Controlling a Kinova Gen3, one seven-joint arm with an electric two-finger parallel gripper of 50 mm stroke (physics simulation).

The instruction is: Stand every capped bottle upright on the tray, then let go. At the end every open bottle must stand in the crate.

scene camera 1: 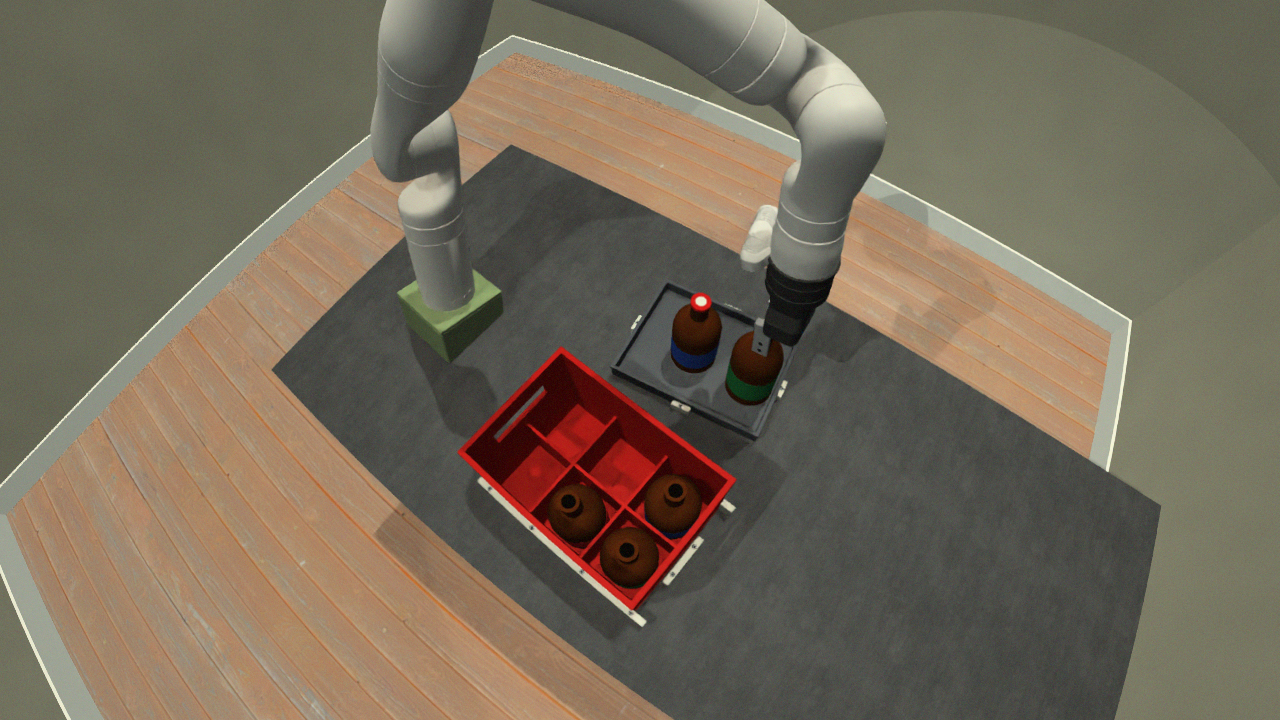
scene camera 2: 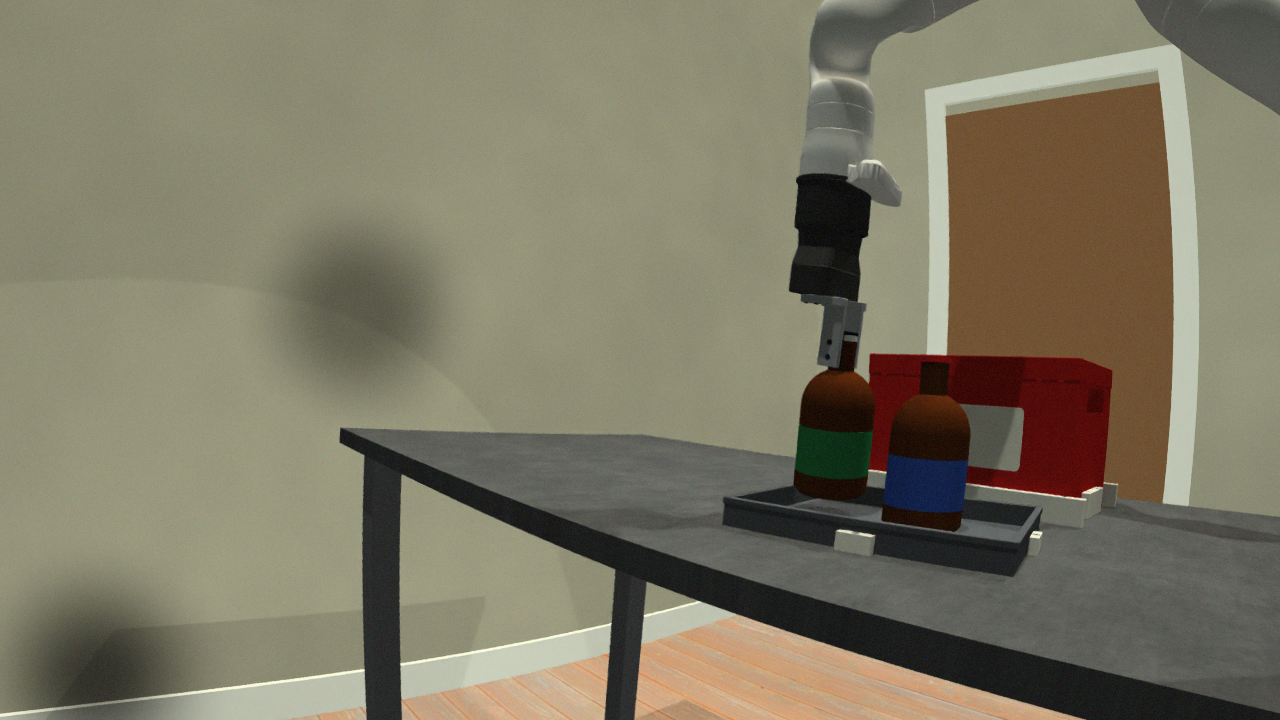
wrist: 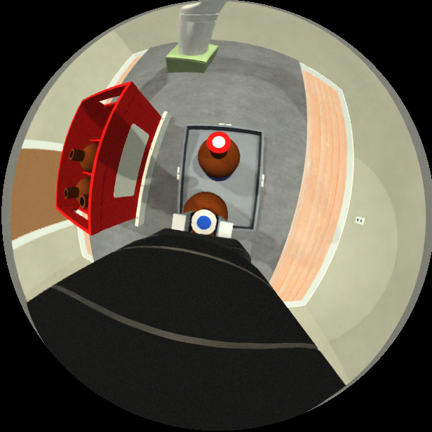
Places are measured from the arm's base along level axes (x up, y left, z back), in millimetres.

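Where they show: gripper, between the fingertips: (scene camera 1: 765,342) (scene camera 2: 836,366); arm's base, origin of its link: (scene camera 1: 448,291).
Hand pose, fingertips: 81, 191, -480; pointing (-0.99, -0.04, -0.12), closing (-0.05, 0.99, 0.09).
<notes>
Things, the pixels of their top centre, and the offset from my fingertips, as dx, dy, dz.
- brown bottle with a green label, centre of its top: (scene camera 2: 842,334) (scene camera 1: 767,331) +32, -4, +2
- red-capped bottle with a blue label, centre of its top: (scene camera 2: 935,356) (scene camera 1: 701,301) +13, -8, +103
- grey tray, centre of its top: (scene camera 2: 896,504) (scene camera 1: 709,351) -121, +2, +80
- red crate, centre of its top: (scene camera 1: 592,467) (scene camera 2: 994,361) +28, -279, +64
A brown bottle with a green label (scene camera 1: 750,380) (scene camera 2: 833,452) (wrist: 205,201) is upright inside the tray's outline; I cannot tell whether its base touches the tray floor. Its cap is white with a blue centre. My gripper (scene camera 1: 762,344) (scene camera 2: 839,344) (wrist: 204,220) is shut on its neck. A red-capped bottle with a blue label (scene camera 1: 695,333) (scene camera 2: 928,447) (wrist: 219,161) stands upright beside it on the grey tray (scene camera 1: 642,351) (scene camera 2: 778,522) (wrist: 245,192). Three open brown bottles (scene camera 1: 577,516) (scene camera 1: 629,559) (scene camera 1: 673,504) stand in separate compartments of the red crate (scene camera 1: 577,380) (scene camera 2: 1065,434) (wrist: 106,190).
The arm's green base block (scene camera 1: 452,317) (wrist: 190,60) stands on the dark table, left of the tray in scene camera 1. White strips (scene camera 1: 554,553) (wrist: 152,170) edge the crate, and small white blocks (scene camera 1: 680,406) (scene camera 2: 854,541) edge the tray. The crate stands close beside the tray.
</notes>
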